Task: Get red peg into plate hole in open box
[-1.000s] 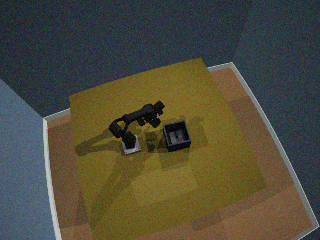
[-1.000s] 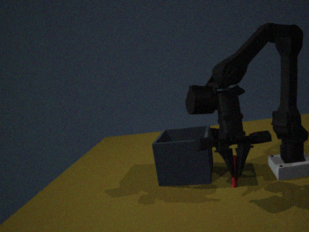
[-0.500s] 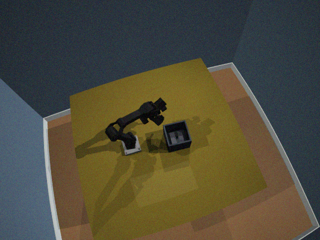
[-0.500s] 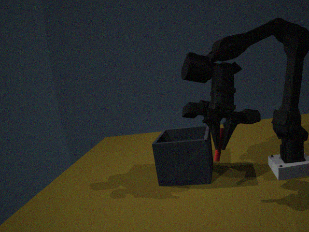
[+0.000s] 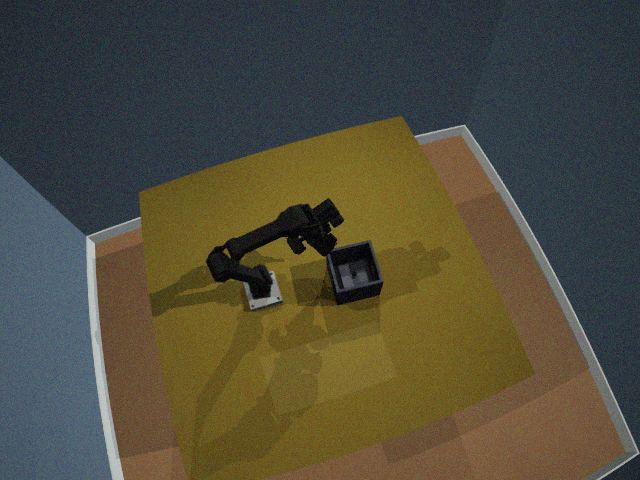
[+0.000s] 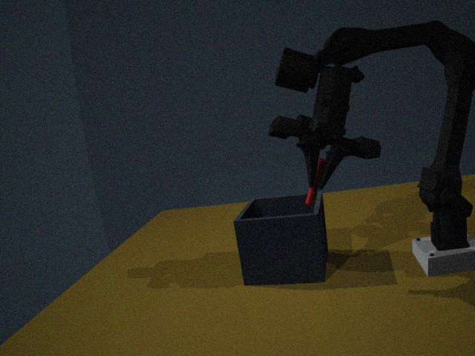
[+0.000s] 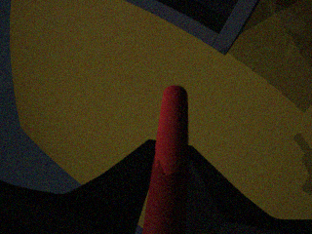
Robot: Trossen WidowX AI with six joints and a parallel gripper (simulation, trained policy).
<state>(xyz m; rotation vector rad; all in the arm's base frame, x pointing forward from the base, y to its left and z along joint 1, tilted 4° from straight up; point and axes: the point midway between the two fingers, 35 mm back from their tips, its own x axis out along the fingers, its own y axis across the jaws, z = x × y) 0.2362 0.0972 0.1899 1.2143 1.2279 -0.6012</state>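
My gripper tip is now 9 cm short of the grey plate, 12 cm to the left of it and 15 cm above it. Also, from my gripper tip: red peg (1 cm to the right, 1 cm above).
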